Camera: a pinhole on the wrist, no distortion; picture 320 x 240 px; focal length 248.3 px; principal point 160.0 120.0 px. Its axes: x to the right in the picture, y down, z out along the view. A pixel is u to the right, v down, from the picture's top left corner.
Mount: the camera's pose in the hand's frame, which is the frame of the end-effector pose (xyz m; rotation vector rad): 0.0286 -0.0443 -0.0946 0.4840 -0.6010 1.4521
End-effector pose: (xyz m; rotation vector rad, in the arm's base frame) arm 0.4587 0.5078 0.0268 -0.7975 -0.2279 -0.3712
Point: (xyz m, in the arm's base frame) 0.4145 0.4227 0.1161
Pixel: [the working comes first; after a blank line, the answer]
In the camera's frame: -0.0049 0.0075 0.1299

151 134
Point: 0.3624 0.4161 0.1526
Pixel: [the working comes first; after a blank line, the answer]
In the camera's frame: -0.0284 0.0364 0.1819

121 170
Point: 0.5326 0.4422 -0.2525
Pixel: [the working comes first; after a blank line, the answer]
In the camera's frame: 0.0687 0.0621 -0.2467

behind the camera
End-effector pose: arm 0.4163 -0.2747 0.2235 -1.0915 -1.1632 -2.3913
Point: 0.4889 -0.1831 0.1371
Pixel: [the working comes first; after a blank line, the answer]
In the camera's frame: 0.0859 0.1222 0.1555

outside the picture
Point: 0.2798 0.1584 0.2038
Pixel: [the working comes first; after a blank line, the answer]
In the camera's frame: -0.0174 -0.1258 0.4597

151 52
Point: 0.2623 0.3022 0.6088
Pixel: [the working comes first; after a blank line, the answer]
In the camera's frame: 0.2526 -0.4480 0.5510

outside the picture
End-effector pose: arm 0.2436 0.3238 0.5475 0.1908 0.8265 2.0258
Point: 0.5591 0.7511 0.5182
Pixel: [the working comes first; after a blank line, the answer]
In the camera's frame: 0.0028 -0.1830 0.5266

161 34
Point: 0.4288 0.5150 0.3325
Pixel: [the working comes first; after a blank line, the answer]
In the camera's frame: -0.1528 -0.0816 0.2570

12 41
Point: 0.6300 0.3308 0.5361
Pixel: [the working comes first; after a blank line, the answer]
In the camera's frame: -0.0191 0.2117 0.3663

outside the picture
